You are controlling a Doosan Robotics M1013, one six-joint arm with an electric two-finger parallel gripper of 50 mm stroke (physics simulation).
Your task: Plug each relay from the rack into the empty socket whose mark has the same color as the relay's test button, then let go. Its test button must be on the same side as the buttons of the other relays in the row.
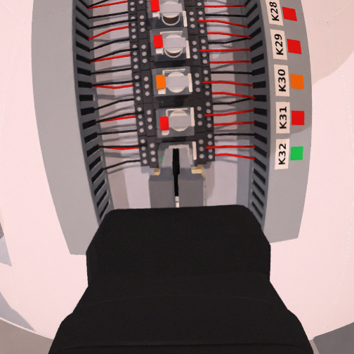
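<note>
My gripper (176, 162) is shut with nothing between its fingers, and its tips are over the K32 place at the near end of the row. Behind the fingers, a relay with a green test button (162, 159) is mostly hidden; a sliver of green shows on the left and a pale edge on the right. How deep it sits cannot be told. The K32 mark (296, 153) is green. Beyond it stand a relay with a red button (164, 123) at K31, one with an orange button (160, 82) at K30 and one with a red button (158, 41) at K29, all buttons on the left.
Slotted grey wire ducts run along both sides, the left duct (55, 125) and the right duct (259, 107). Red and black wires run from them to the sockets. The K31 mark (298, 118) is red, the K30 mark (297, 82) orange. The relay rack does not show.
</note>
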